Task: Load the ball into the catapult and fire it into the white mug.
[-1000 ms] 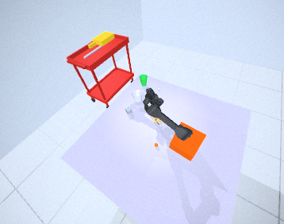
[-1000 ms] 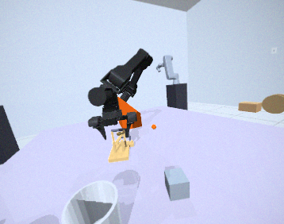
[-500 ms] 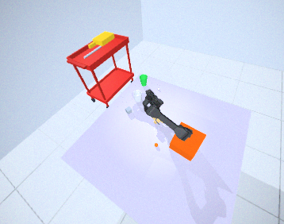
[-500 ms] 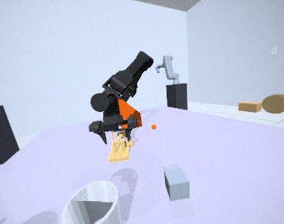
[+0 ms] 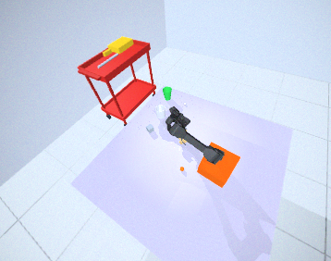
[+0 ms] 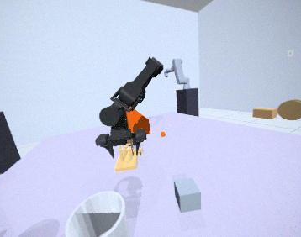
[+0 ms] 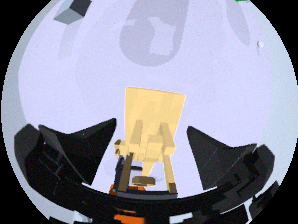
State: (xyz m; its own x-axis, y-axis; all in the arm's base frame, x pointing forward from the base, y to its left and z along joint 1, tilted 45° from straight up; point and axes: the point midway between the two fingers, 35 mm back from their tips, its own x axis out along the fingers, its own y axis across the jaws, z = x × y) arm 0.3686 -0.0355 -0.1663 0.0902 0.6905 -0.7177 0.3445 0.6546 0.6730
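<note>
My gripper tip is now 280 mm to the right of the orange ball, 170 mm past it and 20 mm above it. The rest, counted from my gripper tip: wooden catapult 60 mm behind, 40 mm to the left, 10 mm above; then grey cube 250 mm ahead, 90 mm to the left, 20 mm below; then white mug 260 mm ahead, 100 mm to the right, 10 mm below.
</note>
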